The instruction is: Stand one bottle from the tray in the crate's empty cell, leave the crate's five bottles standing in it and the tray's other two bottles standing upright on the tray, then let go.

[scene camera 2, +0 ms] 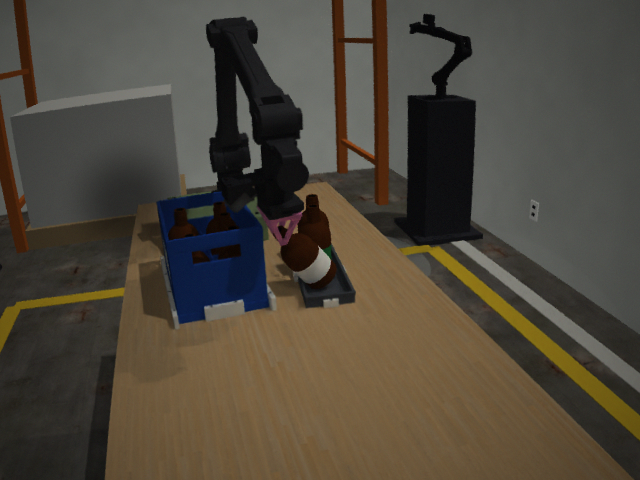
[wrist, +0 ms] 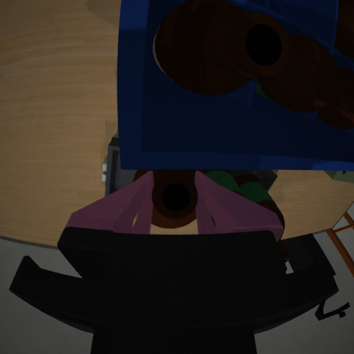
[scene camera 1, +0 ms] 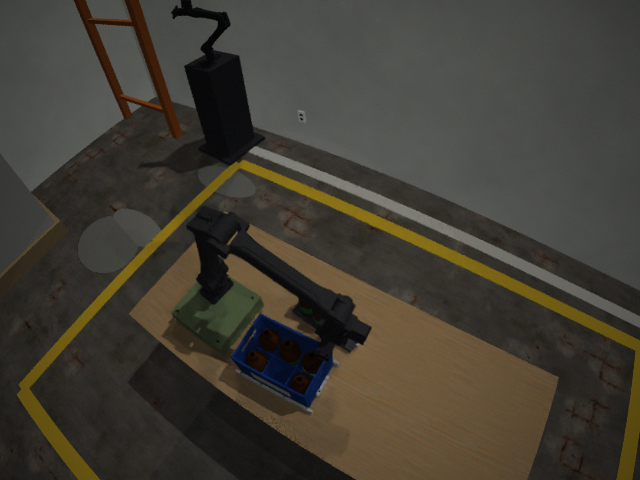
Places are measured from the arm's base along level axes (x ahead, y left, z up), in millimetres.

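Pixels of known places: gripper, fingertip midpoint: [scene camera 2: 280, 241]; arm's base, origin of the base link: [scene camera 1: 216, 288].
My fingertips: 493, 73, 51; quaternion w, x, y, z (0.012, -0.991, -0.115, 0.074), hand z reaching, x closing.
Observation:
Ahead of a thing's pixels: the offset from my fingertips to its top centre, as dx, dy, dz. "pt": to the spot under its first point.
My gripper [scene camera 2: 283, 235] [wrist: 173, 178] is shut on the neck of a brown bottle with a white label [scene camera 2: 313, 266] [wrist: 159, 220]. The bottle is tilted, its neck toward the crate and its base over the dark tray {pt +64, +121, -101} [scene camera 2: 348, 292] [wrist: 114, 172]; whether the base touches the tray is unclear. Two green-labelled bottles on the tray stand behind it in the scene camera 2 view, the nearer one {-98, +87, +34} [scene camera 2: 316, 224] partly hidden. The blue crate {-87, -149, +49} [scene camera 1: 281, 324] [scene camera 2: 222, 286] [wrist: 131, 100] holds five brown bottles; its empty cell {pt -114, -166, -118} [scene camera 1: 278, 368] is the middle one of the front row in the scene camera 1 view.
The crate stands close beside the tray, and its high wall is next to my fingers. White brackets {pt +60, -128, -108} [scene camera 2: 224, 310] sit at the crate's foot. The green base plate [scene camera 1: 219, 312] of my arm is at the crate's far end. A second arm stands on a black pedestal [scene camera 1: 219, 103] beyond the table.

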